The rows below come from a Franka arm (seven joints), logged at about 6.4 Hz.
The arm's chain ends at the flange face. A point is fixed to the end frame.
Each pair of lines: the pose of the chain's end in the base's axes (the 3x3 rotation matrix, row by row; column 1 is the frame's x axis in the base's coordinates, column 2 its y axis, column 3 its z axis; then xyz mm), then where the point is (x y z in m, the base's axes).
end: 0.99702, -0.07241, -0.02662; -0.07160, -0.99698, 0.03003; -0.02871, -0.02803, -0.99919; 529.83, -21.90, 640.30
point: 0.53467 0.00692 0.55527
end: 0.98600, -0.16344, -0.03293; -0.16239, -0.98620, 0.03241; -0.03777, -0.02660, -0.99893; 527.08, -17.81, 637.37
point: 0.53375 0.01045 0.55228
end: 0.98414, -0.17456, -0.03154; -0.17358, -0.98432, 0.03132; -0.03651, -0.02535, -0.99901; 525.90, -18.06, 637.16
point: 0.53298 0.01000 0.55203
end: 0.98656, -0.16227, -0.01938; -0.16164, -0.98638, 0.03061; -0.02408, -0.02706, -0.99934; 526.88, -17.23, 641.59
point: 0.53468 0.01089 0.55654
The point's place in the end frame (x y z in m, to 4 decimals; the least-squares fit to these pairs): 0.0052 -0.0267 0.0857
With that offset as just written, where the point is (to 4 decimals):
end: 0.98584, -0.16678, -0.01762; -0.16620, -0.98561, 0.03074; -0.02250, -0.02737, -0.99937; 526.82, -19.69, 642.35
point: 0.5349 0.0084 0.5573
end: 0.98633, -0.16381, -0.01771; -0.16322, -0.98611, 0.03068; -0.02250, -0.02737, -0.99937; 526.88, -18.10, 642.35
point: 0.5349 0.0100 0.5573
